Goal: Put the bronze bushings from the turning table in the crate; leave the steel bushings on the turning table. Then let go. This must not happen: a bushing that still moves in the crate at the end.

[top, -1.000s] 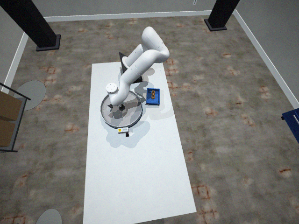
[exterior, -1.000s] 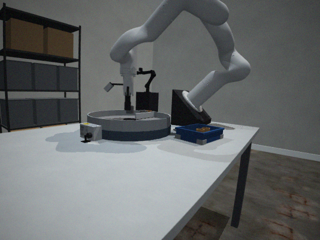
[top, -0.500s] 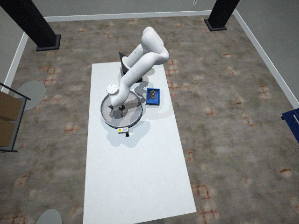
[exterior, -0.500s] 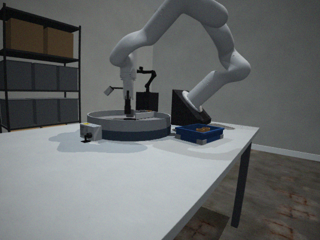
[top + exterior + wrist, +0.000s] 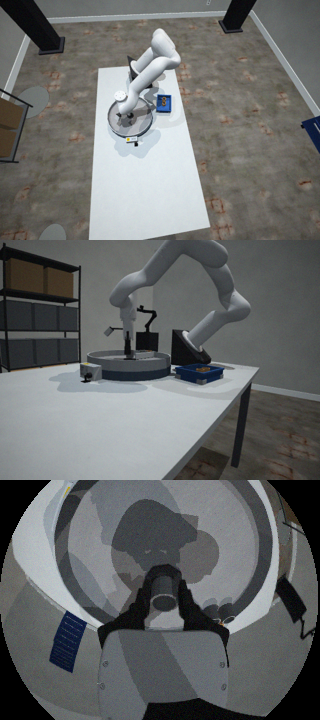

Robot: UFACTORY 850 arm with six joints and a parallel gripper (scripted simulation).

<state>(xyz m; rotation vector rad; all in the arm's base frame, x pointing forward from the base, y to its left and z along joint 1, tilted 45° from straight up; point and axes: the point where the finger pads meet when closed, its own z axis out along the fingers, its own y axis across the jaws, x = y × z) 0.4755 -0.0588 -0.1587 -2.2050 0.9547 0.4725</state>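
The round turning table is 50 mm below my hand, 10 mm to the left of it and 10 mm behind it. From my hand the other things lie so: crate: 360 mm to the left, 100 mm behind, 80 mm below.
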